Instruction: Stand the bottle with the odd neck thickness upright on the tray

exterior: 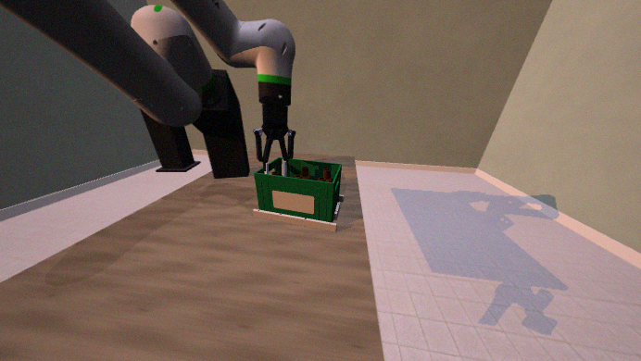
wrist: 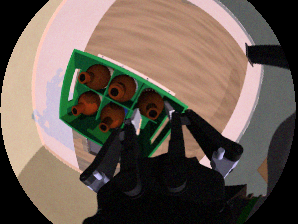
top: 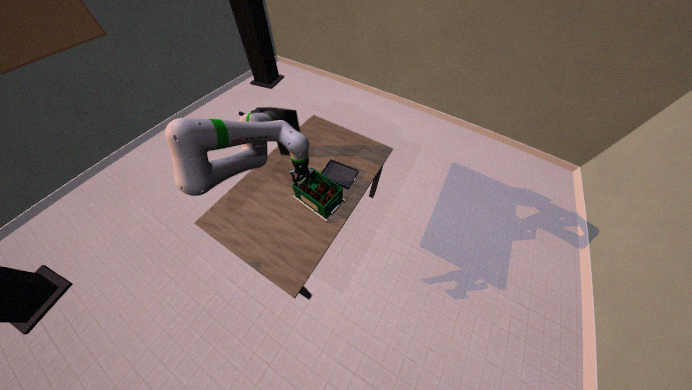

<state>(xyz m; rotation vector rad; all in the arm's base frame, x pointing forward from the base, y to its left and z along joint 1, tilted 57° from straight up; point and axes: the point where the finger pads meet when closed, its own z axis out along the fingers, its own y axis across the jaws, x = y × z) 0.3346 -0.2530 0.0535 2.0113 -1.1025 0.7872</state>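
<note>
The brown bottle is 80 mm ahead of my hand, 30 mm to the right of it and 80 mm below it. Also, from my hand: dark tray 140 mm ahead, 280 mm to the left, 160 mm below; then green crate 90 mm ahead, 10 mm to the left, 90 mm below.
</note>
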